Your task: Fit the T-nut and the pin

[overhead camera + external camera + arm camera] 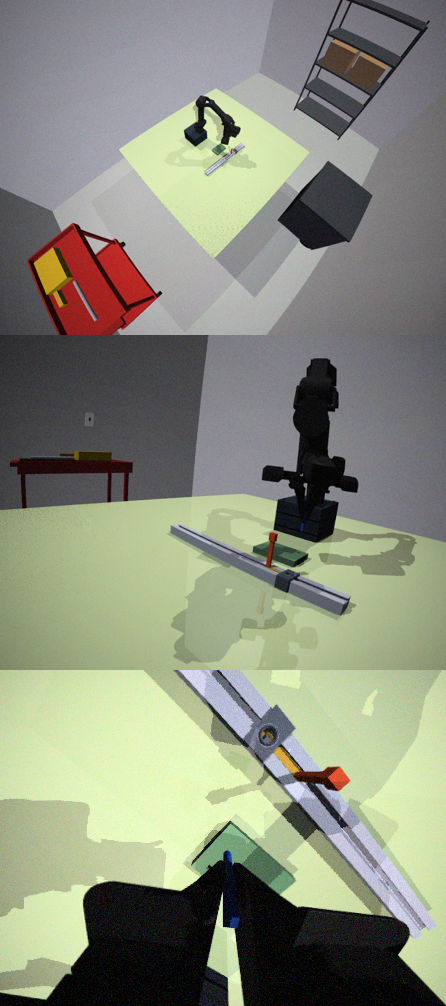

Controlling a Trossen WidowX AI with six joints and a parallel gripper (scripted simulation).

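Right now the brass T-nut is 90 mm ahead of my gripper tip and 50 mm below it. Round my gripper tip: green tray: 90 mm below, 40 mm behind, 30 mm to the right; blue pin: right at my gripper tip.
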